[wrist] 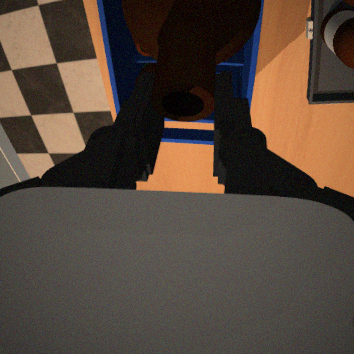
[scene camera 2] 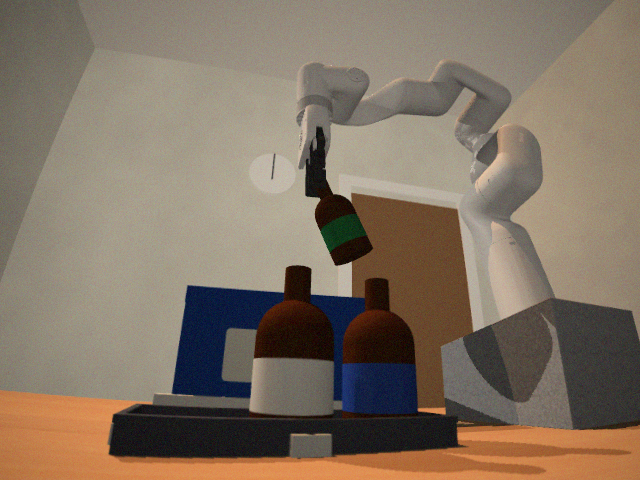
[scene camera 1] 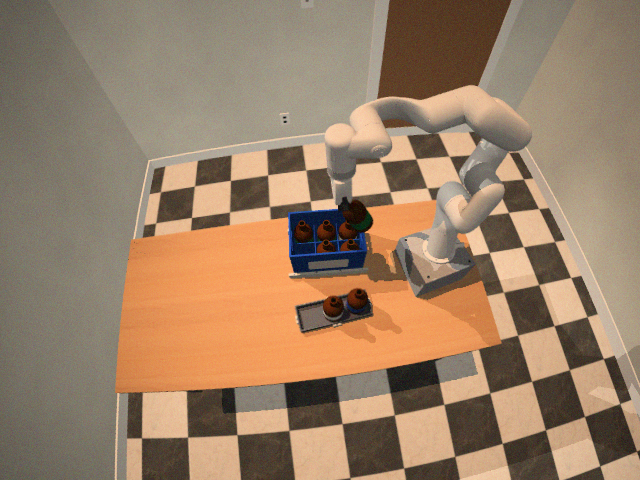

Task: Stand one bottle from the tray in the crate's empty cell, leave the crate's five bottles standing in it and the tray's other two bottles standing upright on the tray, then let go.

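Seen in the pictures: gripper, between the fingertips: (wrist: 187,98) (scene camera 2: 315,192) (scene camera 1: 342,205); arm's base, origin of its link: (scene camera 2: 535,330) (scene camera 1: 438,250).
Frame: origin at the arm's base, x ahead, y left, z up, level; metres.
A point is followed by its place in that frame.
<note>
My gripper (scene camera 1: 345,206) @(y -0.089, x 0.360, z 0.247 m) (scene camera 2: 316,187) @(y -0.089, x 0.360, z 0.247 m) (wrist: 187,98) @(y -0.089, x 0.360, z 0.247 m) is shut on the neck of the green-label bottle (scene camera 1: 361,219) @(y -0.055, x 0.305, z 0.206 m) (scene camera 2: 343,230) @(y -0.053, x 0.317, z 0.160 m) (wrist: 187,45) @(y -0.086, x 0.332, z 0.256 m). The bottle hangs tilted above the crate's back right corner, its base swung right in both scene views. The blue crate (scene camera 1: 298,264) @(y -0.041, x 0.525, z -0.032 m) (scene camera 2: 201,335) @(y -0.040, x 0.522, z -0.029 m) (wrist: 109,52) @(y -0.211, x 0.401, z 0.039 m) holds five standing bottles, three in the back row and two in the front row; its front left cell (scene camera 1: 302,249) @(y -0.130, x 0.504, z -0.092 m) is empty. The white-label bottle (scene camera 1: 333,306) @(y 0.146, x 0.424, z -0.002 m) (scene camera 2: 293,384) @(y 0.168, x 0.427, z -0.085 m) and blue-label bottle (scene camera 1: 357,299) @(y 0.132, x 0.337, z -0.011 m) (scene camera 2: 378,387) @(y 0.151, x 0.347, z -0.086 m) stand upright on the tray (scene camera 1: 311,316) @(y 0.136, x 0.504, z -0.131 m) (scene camera 2: 206,432) @(y 0.186, x 0.491, z -0.120 m) (wrist: 311,75) @(y 0.087, x 0.503, z -0.111 m).
The tray lies in front of the crate on the wooden table (scene camera 1: 206,310) @(y 0.059, x 0.916, z -0.136 m). A pale strip (scene camera 1: 310,274) @(y -0.026, x 0.486, z -0.110 m) runs along the crate's front foot. The robot's grey base (scene camera 1: 439,273) @(y 0.097, x 0.032, z 0.018 m) (scene camera 2: 594,366) @(y 0.113, x 0.025, z -0.065 m) stands right of the crate. The tray's left end holds no bottle.
</note>
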